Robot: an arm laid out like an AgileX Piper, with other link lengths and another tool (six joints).
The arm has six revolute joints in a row. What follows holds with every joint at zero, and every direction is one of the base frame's. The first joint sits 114.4 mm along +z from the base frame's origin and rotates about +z. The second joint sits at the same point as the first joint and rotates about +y. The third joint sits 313.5 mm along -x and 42.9 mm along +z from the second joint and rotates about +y. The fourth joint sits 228.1 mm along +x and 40.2 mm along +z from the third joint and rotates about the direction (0.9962, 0, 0.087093). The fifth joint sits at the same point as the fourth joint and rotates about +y. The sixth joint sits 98.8 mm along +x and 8.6 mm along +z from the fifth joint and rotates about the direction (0.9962, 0, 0.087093). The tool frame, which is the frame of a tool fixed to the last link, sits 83.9 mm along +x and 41 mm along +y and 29.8 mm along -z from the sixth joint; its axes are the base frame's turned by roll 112.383, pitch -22.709 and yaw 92.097 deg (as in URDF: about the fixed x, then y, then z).
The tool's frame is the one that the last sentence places.
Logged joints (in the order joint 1, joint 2, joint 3, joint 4, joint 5, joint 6), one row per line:
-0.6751 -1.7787 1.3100 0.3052 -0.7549 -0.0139
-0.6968 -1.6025 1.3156 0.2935 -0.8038 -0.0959
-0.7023 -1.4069 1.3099 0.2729 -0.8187 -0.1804
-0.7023 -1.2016 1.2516 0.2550 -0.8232 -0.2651
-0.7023 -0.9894 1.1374 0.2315 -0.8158 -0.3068
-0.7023 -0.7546 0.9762 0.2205 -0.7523 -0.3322
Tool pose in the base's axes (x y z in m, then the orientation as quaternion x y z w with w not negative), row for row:
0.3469 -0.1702 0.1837 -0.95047 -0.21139 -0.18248 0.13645
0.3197 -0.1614 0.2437 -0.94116 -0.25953 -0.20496 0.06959
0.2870 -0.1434 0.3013 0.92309 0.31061 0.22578 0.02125
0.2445 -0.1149 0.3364 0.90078 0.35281 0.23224 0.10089
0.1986 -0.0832 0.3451 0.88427 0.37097 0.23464 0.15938
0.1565 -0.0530 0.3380 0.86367 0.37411 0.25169 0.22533
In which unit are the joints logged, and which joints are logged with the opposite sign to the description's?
The joints are logged in radians. Opposite sign: joint 2, joint 3, joint 5.
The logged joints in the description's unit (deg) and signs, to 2 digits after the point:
-38.68 101.91 -75.06 17.49 43.25 -0.80
-39.92 91.82 -75.38 16.82 46.05 -5.49
-40.24 80.61 -75.05 15.64 46.91 -10.34
-40.24 68.85 -71.71 14.61 47.17 -15.19
-40.24 56.69 -65.17 13.26 46.74 -17.58
-40.24 43.24 -55.93 12.63 43.10 -19.03

